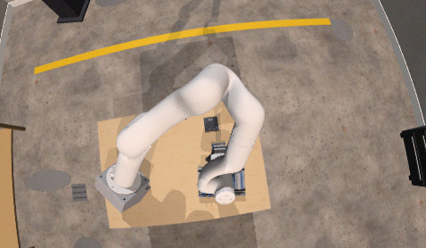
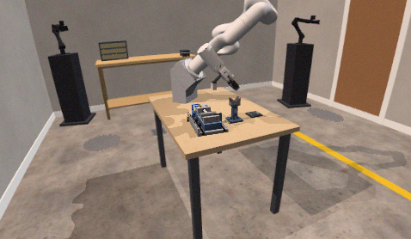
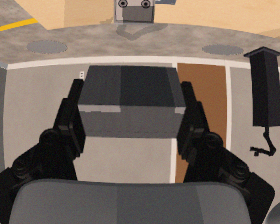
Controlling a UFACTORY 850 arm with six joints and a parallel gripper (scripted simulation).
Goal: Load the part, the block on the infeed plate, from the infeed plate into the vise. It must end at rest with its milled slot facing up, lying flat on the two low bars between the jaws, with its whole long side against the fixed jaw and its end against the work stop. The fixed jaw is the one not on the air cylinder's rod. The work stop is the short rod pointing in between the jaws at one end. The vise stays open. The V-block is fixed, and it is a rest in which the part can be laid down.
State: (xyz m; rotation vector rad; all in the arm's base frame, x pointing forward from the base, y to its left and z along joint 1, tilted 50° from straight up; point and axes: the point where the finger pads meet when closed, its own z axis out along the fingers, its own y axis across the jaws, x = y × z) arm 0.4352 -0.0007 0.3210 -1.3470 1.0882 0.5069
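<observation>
Right now the part is 1 cm to the left of my hand. From my hand the other things lie so: white cylinder rod: 19 cm to the right, 17 cm below, 2 cm ahead; work stop: 15 cm below, 13 cm to the right, 10 cm ahead; grey vise jaw: 18 cm to the right, 17 cm below, 7 cm ahead.
</observation>
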